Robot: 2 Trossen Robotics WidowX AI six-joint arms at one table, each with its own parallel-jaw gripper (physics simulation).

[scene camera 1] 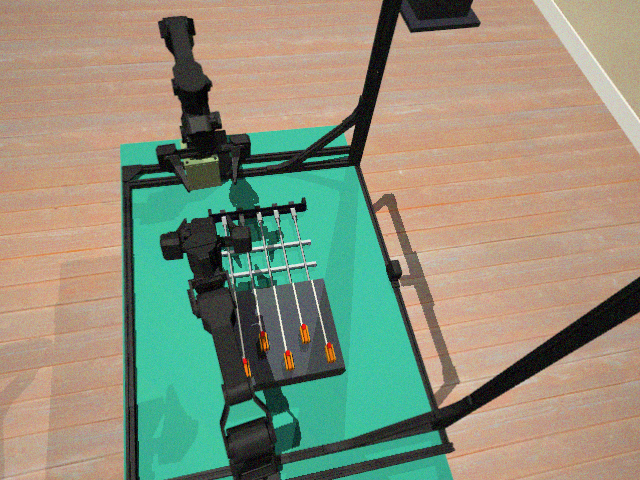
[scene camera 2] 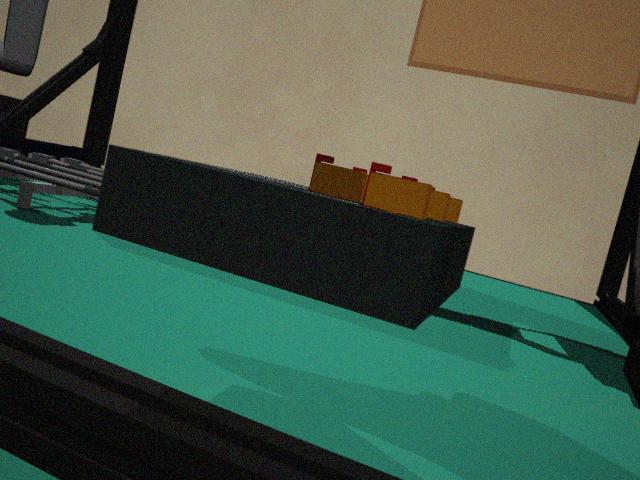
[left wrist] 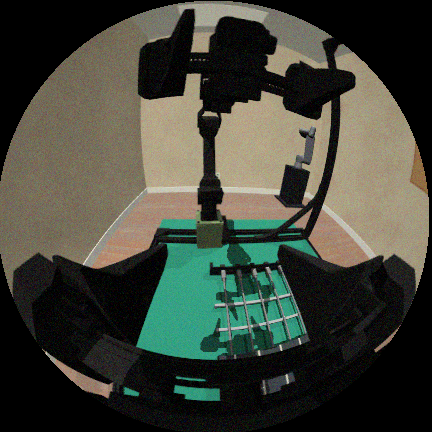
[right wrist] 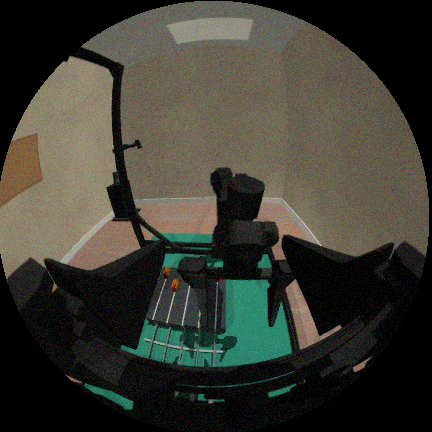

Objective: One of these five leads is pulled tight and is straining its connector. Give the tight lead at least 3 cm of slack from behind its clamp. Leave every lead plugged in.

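Pixels of known places: left gripper, fingertip midpoint: (left wrist: 224, 250) (right wrist: 238, 328); right gripper, fingertip midpoint: (scene camera 1: 212, 187) (right wrist: 224, 244); left arm's base, link origin: (scene camera 1: 254, 470) (right wrist: 220, 248); right arm's base, link origin: (left wrist: 208, 215).
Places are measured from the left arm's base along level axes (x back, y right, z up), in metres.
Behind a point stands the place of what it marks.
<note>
Five thin pale leads run from a black connector strip (scene camera 1: 281, 208) @(x -0.715, y 0.141, z 0.007 m) (left wrist: 245, 268) @(x -0.707, y 0.043, z 0.004 m) across two white bars (scene camera 1: 305, 265) @(x -0.512, y 0.187, z 0.005 m) (left wrist: 220, 329) @(x -0.503, y -0.043, z -0.001 m) to orange clamps with red tops, such as one clamp (scene camera 1: 288, 360) @(x -0.223, y 0.101, z 0.067 m) and another clamp (scene camera 1: 330, 352) @(x -0.230, y 0.207, z 0.068 m), on a dark block (scene camera 1: 310, 361) (scene camera 2: 258, 237). All look nearly straight; I cannot tell which is tight. A short pale bit shows beside the second lead from the picture's left. My left gripper (scene camera 1: 205, 249) (right wrist: 238, 328) @(x -0.498, y -0.062, z 0.306 m) is open and empty, above the leads' left side. My right gripper (scene camera 1: 213, 184) @(x -0.476, y -0.038, z 0.442 m) is open and empty, beyond the strip.
An olive box (scene camera 1: 203, 173) @(x -0.832, y -0.085, z 0.051 m) (left wrist: 210, 235) @(x -0.832, y -0.080, z 0.042 m) stands at the table's far edge, near the right gripper in scene camera 1. Black frame rails surround the green table top (scene camera 1: 170, 310) @(x -0.426, y -0.192, z -0.022 m). My left arm (scene camera 1: 219, 320) @(x -0.209, y -0.040, z 0.402 m) passes over the block's left side and hides part of it.
</note>
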